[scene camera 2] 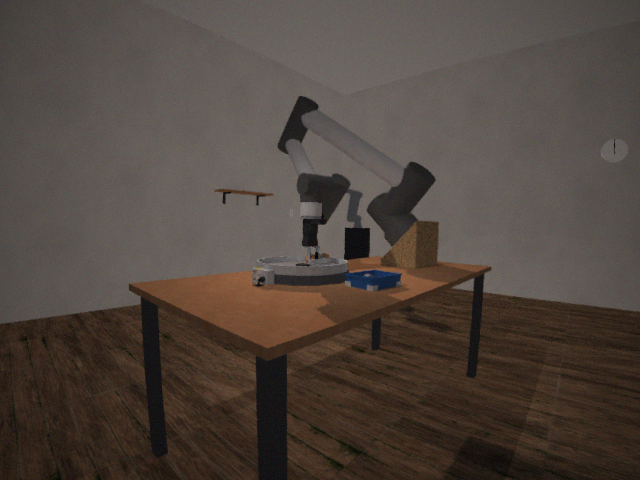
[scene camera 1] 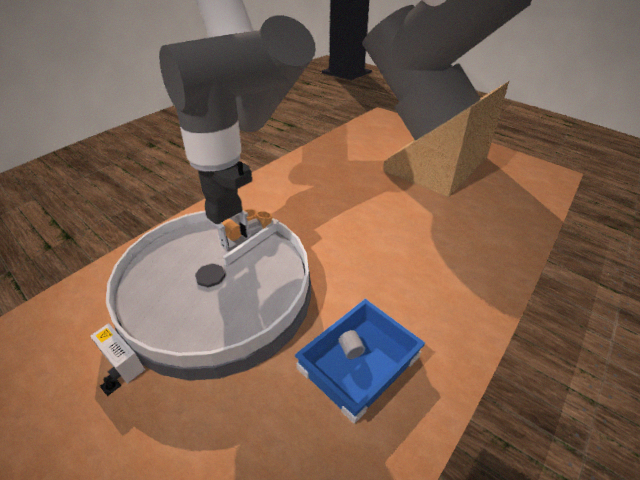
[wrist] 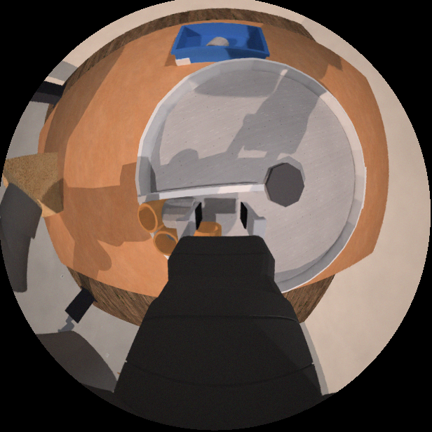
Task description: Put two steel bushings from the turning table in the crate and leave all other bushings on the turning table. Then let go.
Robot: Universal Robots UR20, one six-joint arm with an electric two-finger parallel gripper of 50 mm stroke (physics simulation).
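Seen in the pictures: gripper, fingertip midpoint: (scene camera 1: 235,241); arm's base, link origin: (scene camera 1: 447,120).
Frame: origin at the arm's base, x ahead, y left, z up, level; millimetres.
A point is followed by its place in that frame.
Note:
The blue crate (scene camera 1: 327,381) {y 223, x 909, z -106 mm} (scene camera 2: 379,282) {y 294, x 879, z -127 mm} (wrist: 220,54) holds one grey steel bushing (scene camera 1: 351,344) {y 208, x 819, z -113 mm} (wrist: 218,42) on its side. On the turning table (scene camera 1: 155,294) {y -167, x 989, z -102 mm} (scene camera 2: 310,270) {y 49, x 1007, z -94 mm} (wrist: 325,220), orange bushings (scene camera 1: 264,218) {y -129, x 704, z -56 mm} (wrist: 148,217) stand near the rim beside the white bar. A grey bushing (wrist: 176,210) lies by the left finger in the wrist view, partly hidden by it. Another orange bushing (scene camera 1: 232,229) {y -168, x 770, z -67 mm} (wrist: 207,229) lies partly between or behind the fingers. My gripper (scene camera 1: 235,240) {y -146, x 783, z -82 mm} (scene camera 2: 311,258) {y -146, x 783, z -82 mm} (wrist: 220,210) is open, low over the turning table.
A white bar (scene camera 1: 251,242) {y -115, x 761, z -84 mm} (wrist: 215,190) runs from the rim towards the dark hub (scene camera 1: 210,274) {y -117, x 881, z -94 mm} (wrist: 285,184), close to the fingers. A white box (scene camera 1: 117,351) {y -97, x 1115, z -97 mm} (scene camera 2: 262,276) {y -97, x 1135, z -123 mm} with a yellow label stands beside the turning table. The arm's base sits on a wooden wedge (scene camera 1: 444,160) {y 83, x 186, z -43 mm} (scene camera 2: 426,242) {y 124, x 38, z -5 mm}.

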